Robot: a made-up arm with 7 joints. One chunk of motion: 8 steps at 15 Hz.
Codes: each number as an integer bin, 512 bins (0 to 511) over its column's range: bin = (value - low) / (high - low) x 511, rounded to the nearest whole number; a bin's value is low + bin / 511 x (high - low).
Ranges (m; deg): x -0.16..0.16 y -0.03..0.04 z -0.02..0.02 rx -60..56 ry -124..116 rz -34..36
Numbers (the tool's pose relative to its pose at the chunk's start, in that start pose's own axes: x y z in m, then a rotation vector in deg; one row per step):
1: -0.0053 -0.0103 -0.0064 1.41 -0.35 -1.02
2: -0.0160 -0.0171 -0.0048 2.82 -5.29 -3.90
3: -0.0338 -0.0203 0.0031 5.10 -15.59 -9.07
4: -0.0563 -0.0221 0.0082 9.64 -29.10 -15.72
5: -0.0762 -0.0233 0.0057 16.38 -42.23 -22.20
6: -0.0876 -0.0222 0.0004 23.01 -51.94 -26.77
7: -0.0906 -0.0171 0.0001 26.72 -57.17 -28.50
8: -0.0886 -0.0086 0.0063 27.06 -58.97 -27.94
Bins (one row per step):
1: 247 144 174 271 263 241
2: 230 94 194 277 253 220
3: 202 71 295 287 231 182
4: 166 58 360 307 202 133
5: 134 49 328 336 174 86
6: 116 57 261 366 153 53
7: 111 94 257 382 142 40
8: 114 156 336 384 138 44

